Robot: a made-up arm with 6 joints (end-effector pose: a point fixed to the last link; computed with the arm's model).
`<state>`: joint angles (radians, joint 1 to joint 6).
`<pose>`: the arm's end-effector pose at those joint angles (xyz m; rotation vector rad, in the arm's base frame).
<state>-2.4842 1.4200 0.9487 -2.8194 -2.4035 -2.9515</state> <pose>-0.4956 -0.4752 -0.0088 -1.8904 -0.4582 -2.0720</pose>
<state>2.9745 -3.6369 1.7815 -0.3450 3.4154 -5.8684</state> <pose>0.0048 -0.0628 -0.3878 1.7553 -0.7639 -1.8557</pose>
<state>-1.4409 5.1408 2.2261 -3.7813 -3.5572 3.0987</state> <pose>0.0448 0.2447 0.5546 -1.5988 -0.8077 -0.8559</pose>
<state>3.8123 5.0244 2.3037 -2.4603 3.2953 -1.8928</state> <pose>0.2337 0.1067 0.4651 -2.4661 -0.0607 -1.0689</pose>
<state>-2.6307 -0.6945 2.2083 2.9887 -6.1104 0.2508</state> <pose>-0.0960 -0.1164 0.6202 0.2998 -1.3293 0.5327</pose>
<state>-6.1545 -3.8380 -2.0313 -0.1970 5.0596 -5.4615</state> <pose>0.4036 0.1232 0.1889 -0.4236 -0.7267 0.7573</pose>
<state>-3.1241 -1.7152 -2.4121 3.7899 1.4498 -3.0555</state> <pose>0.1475 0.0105 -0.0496 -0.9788 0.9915 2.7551</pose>
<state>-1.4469 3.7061 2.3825 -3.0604 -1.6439 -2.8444</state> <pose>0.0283 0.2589 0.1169 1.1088 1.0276 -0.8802</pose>
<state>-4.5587 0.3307 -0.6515 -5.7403 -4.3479 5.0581</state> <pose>-0.1201 0.1205 1.0188 -1.6482 -0.4016 0.6352</pose>
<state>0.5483 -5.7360 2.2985 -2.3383 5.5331 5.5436</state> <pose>0.2527 0.2728 0.1754 -2.5538 -0.7422 0.5205</pose>
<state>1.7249 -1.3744 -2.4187 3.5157 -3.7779 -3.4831</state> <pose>0.0142 -0.2888 0.0738 0.1339 0.1938 1.0782</pose>
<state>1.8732 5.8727 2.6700 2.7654 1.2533 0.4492</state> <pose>-0.1317 0.1305 0.4618 -0.5110 -0.9611 -0.6665</pose>
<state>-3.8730 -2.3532 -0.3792 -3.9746 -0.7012 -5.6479</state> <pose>0.4369 -0.3978 -0.5926 0.4390 2.0829 0.0868</pose>
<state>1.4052 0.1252 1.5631 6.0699 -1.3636 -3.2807</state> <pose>0.0061 0.4777 0.7412 -0.0959 -0.4408 -1.8584</pose>
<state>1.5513 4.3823 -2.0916 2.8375 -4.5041 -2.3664</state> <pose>-0.0845 -0.1620 -0.1596 -0.5792 0.4745 2.3820</pose>
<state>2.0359 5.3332 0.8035 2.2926 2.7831 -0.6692</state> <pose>0.1493 -0.4722 0.7566 -1.8177 -2.4781 0.4338</pose>
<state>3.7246 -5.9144 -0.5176 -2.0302 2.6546 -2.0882</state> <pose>-0.0986 -0.0771 0.9453 -2.5793 -0.8093 0.0627</pose>
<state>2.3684 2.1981 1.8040 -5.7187 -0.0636 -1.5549</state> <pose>-0.0797 0.0098 -0.4470 2.4330 0.2843 0.6964</pose>
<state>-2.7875 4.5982 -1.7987 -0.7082 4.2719 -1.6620</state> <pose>0.3586 0.0144 -0.1774 0.0125 -1.1255 2.2143</pose>
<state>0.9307 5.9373 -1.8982 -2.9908 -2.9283 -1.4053</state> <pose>-0.2886 -0.2952 0.5077 0.2532 0.8656 2.4041</pose>
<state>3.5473 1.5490 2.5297 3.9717 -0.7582 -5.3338</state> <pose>-0.0801 -0.1462 -0.0430 1.3220 1.1440 1.1023</pose>
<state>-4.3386 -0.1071 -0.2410 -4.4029 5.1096 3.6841</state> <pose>0.0960 -0.1466 1.0953 0.2319 1.1618 1.2836</pose>
